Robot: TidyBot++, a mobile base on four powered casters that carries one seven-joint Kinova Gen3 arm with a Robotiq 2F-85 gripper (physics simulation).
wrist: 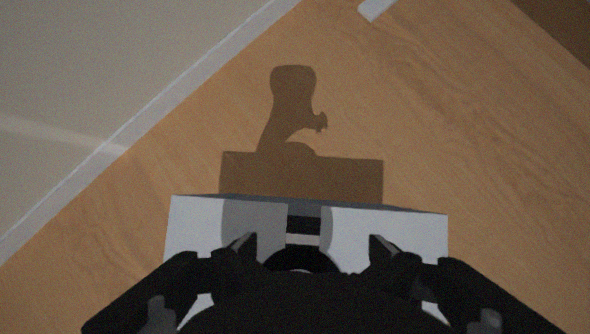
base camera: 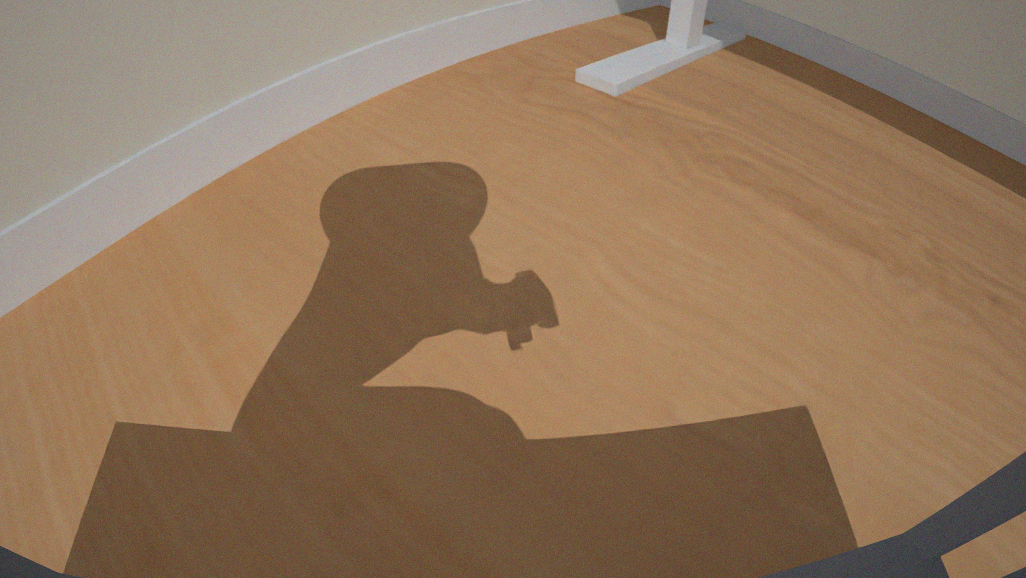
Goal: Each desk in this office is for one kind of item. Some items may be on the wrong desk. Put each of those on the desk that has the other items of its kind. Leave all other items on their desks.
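Frame: origin at the arm's base, x left, y ahead, z down, level; millimetres.
Where they show: gripper, fingertip midpoint: [wrist: 311,246].
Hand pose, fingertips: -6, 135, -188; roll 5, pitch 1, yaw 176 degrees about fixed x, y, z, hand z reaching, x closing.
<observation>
After its pixels a point has its place, as x, y, z.
My gripper [wrist: 311,246] {-6, 135, -188} is open and empty in the wrist view, its two black fingers wide apart above the white top of my own base [wrist: 390,230] {-151, 118, 14}. A white desk leg with a flat foot [base camera: 639,63] {-297, 990, 371} [wrist: 376,8] {-243, 924, 371} stands on the floor near the room's corner, at the top of both views. The desk top and any items on it do not show in either view.
A beige wall [base camera: 179,78] {365, 689, 242} [wrist: 100,60] {565, 481, 101} with a pale skirting board [base camera: 236,129] {316, 720, 342} [wrist: 165,100] {549, 478, 336} runs along the left. A second wall [base camera: 919,43] {-1086, 1121, 236} meets it at the top right. The shadow of my base and arm [base camera: 402,287] [wrist: 295,110] lies on the wooden floor [base camera: 717,251] {-256, 510, 396} [wrist: 450,125] {-535, 458, 396}.
</observation>
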